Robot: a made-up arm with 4 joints.
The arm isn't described. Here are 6 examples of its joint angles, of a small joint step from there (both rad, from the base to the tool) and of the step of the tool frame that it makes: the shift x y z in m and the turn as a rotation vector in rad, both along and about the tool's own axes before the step.
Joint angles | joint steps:
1: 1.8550 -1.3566 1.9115 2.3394 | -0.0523 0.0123 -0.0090 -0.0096
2: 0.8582 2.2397 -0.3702 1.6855 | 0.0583 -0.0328 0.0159 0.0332
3: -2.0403 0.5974 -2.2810 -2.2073 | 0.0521 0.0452 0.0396 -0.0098
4: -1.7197 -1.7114 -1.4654 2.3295 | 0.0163 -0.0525 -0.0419 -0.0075
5: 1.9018 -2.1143 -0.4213 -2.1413 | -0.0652 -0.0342 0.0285 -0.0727
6: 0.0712 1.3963 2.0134 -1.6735 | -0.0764 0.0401 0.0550 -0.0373
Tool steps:
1: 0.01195 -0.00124 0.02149 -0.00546 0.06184 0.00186
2: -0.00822 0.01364 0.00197 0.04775 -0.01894 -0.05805
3: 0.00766 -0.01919 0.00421 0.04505 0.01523 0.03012
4: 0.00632 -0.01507 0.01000 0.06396 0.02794 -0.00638
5: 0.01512 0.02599 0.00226 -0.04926 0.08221 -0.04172
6: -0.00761 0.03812 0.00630 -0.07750 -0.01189 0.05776
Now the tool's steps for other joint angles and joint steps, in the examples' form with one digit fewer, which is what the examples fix.
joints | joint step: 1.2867 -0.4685 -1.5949 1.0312 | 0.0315 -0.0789 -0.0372 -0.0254
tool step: 0.0011 -0.0194 0.0031 0.0337 0.0373 0.0968
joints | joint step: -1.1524 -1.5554 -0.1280 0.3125 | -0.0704 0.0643 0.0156 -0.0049
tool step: 0.0119 0.0116 0.0015 0.0370 -0.0673 0.0534
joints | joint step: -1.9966 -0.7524 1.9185 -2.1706 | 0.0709 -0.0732 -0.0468 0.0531
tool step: -0.0484 -0.0460 -0.0060 0.0973 -0.1241 -0.0524
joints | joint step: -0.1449 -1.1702 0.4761 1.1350 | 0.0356 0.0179 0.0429 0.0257
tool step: -0.0008 0.0059 -0.0074 -0.0066 -0.0570 -0.0345
